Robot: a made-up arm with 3 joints. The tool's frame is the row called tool.
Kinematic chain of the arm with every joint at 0, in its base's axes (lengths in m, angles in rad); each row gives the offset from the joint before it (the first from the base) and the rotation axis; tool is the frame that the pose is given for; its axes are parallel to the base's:
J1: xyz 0 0 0.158 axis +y
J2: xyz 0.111 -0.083 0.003 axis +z
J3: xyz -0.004 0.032 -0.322 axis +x
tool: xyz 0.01 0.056 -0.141
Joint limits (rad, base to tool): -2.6..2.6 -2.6..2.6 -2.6..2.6
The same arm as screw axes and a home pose.
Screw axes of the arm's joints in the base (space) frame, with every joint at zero. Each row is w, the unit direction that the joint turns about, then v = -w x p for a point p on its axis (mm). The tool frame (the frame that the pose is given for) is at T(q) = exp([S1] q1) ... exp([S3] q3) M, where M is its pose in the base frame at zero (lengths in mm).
S1: w 0 1 0 v -158 0 0
S2: w 0 0 1 v -83 -111 0
S3: w 1 0 0 v 0 -161 51
M: xyz 117 5 -302 (mm) rpy 0 0 0 (deg, as in URDF)
Joint limits (deg, base to tool): -148.97..148.97 -148.97..148.97 -148.97..148.97

